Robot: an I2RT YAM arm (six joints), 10 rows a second.
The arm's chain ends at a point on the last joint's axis. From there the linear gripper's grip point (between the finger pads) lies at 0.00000 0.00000 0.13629 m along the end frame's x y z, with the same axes.
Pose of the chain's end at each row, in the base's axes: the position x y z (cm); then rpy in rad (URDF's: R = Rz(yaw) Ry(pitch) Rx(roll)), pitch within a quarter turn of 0, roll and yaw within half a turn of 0:
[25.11 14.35 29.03 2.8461 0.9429 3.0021]
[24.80 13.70 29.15 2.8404 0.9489 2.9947]
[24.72 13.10 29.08 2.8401 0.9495 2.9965]
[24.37 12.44 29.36 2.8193 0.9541 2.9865]
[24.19 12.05 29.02 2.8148 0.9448 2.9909]
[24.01 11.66 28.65 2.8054 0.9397 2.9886]
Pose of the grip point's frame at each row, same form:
[36.11 16.81 21.37 2.8461 0.9429 3.0021]
[35.86 16.15 21.57 2.8404 0.9489 2.9947]
[35.78 15.57 21.50 2.8401 0.9495 2.9965]
[35.46 15.08 21.88 2.8193 0.9541 2.9865]
[35.19 14.81 21.46 2.8148 0.9448 2.9909]
[34.96 14.52 21.06 2.8054 0.9397 2.9886]

